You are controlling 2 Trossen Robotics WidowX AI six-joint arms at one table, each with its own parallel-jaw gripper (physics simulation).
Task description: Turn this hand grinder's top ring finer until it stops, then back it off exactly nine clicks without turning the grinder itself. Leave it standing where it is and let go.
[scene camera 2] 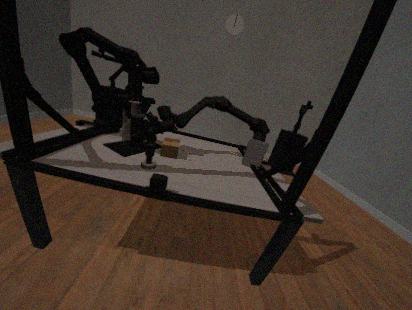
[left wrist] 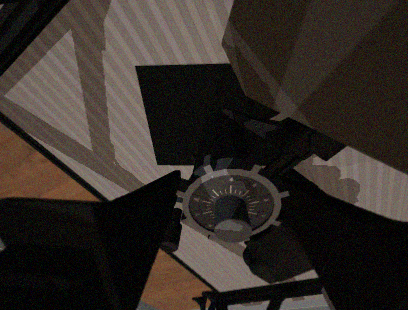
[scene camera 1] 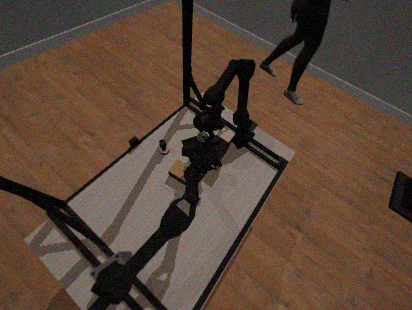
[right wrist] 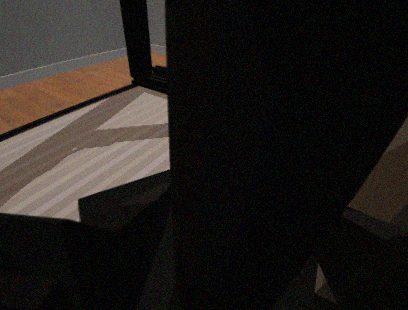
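Where they show: left gripper, between the fingertips: (scene camera 2: 136, 118) (left wrist: 227, 178) (scene camera 1: 203, 139) (right wrist: 299, 42); right gripper, between the fingertips: (scene camera 2: 131, 134) (left wrist: 206, 133); left arm's base, origin of its link: (scene camera 2: 106, 118) (scene camera 1: 243, 133); right arm's base, origin of its link: (scene camera 2: 258, 143) (scene camera 1: 112, 273).
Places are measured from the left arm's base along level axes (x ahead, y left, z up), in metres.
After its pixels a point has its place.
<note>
The hand grinder (scene camera 1: 202, 136) @[x 0.265, y -0.054, z 0.101 m] (scene camera 2: 130, 121) stands upright on a black mat (left wrist: 181, 107) @[x 0.221, y -0.107, z -0.070 m] (scene camera 2: 120, 148) @[x 0.243, y -0.132, z -0.070 m]. In the left wrist view its notched grey top ring (left wrist: 275, 197) @[x 0.252, y -0.030, z 0.090 m] with tick marks and its centre knob (left wrist: 233, 229) @[x 0.255, y -0.057, z 0.105 m] show from above. My left gripper (scene camera 1: 206, 123) (scene camera 2: 139, 103) (left wrist: 227, 178) @[x 0.254, y -0.056, z 0.066 m] is open, with a finger on each side of the ring. My right gripper (scene camera 1: 203, 152) (scene camera 2: 144, 127) is open, level with the grinder's body (right wrist: 249, 138). That body fills the right wrist view as a dark column.
A wooden block (scene camera 1: 178, 170) @[x 0.437, y -0.002, z -0.013 m] (scene camera 2: 170, 147) @[x 0.447, y -0.044, z -0.021 m] lies beside the mat. A small black knob on a round base (scene camera 1: 163, 146) @[x 0.436, y -0.160, z 0.000 m] (scene camera 2: 149, 157) @[x 0.438, y -0.184, z -0.030 m] stands nearby. A black cube (scene camera 1: 133, 141) (scene camera 2: 158, 182) @[x 0.557, y -0.301, z -0.030 m] sits on the table's edge. A frame post (scene camera 1: 186, 52) @[x 0.145, y -0.402, z 0.297 m] rises at the back. A person (scene camera 1: 303, 46) walks behind.
</note>
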